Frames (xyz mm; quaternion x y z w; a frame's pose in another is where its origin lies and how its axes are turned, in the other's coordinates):
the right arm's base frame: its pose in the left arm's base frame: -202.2 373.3 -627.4 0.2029 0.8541 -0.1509 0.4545
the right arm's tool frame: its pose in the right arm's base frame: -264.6 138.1 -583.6 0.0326 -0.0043 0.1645 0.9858
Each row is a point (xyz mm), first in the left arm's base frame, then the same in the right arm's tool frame.
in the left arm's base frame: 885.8 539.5 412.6
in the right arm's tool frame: -897.9 840.6 691.1
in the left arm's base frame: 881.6 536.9 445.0
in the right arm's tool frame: -924.7 841.4 672.1
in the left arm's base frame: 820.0 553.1 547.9
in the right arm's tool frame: -983.2 829.5 566.9
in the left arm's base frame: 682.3 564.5 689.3
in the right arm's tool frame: -1052.4 770.1 391.5
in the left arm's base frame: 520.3 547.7 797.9
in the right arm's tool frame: -1100.4 668.4 231.2
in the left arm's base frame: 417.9 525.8 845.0
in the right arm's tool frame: -1118.2 592.3 147.2
